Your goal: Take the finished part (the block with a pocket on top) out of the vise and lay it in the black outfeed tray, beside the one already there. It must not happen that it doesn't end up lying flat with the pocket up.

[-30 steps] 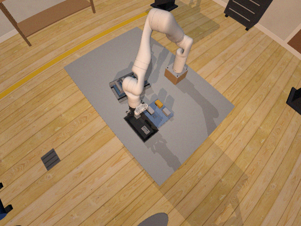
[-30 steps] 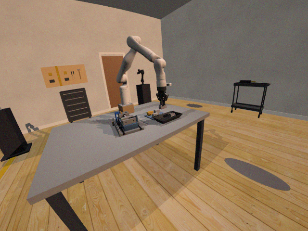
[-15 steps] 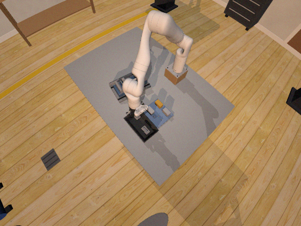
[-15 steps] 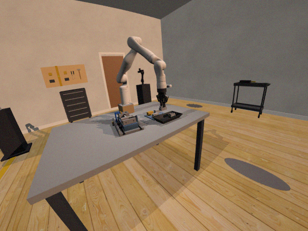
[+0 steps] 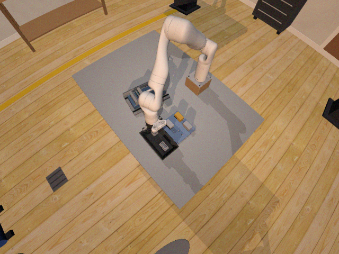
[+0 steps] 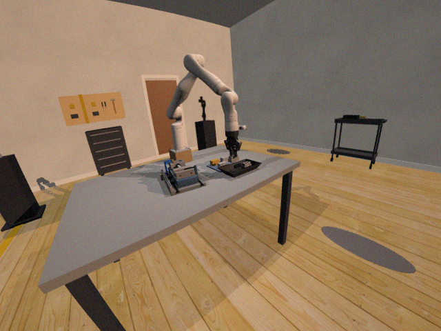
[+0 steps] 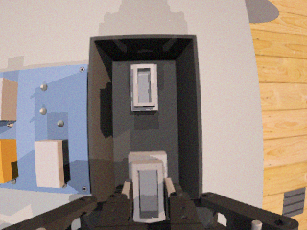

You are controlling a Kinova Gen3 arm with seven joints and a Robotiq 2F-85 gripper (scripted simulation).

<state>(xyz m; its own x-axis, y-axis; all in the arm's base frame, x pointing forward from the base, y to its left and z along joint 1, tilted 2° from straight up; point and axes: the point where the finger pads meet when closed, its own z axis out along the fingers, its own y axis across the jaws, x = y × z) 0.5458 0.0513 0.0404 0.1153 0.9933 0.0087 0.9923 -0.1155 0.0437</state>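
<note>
My gripper is now 130 mm past the blank, 20 mm to the right of it and 100 mm above it. Round my hand: screw rod: 200 mm behind, 250 mm to the right, 50 mm below; blue fixture plate: 160 mm behind, 70 mm to the left, 120 mm below; orange block: 220 mm behind, 30 mm to the left, 100 mm below.
</note>
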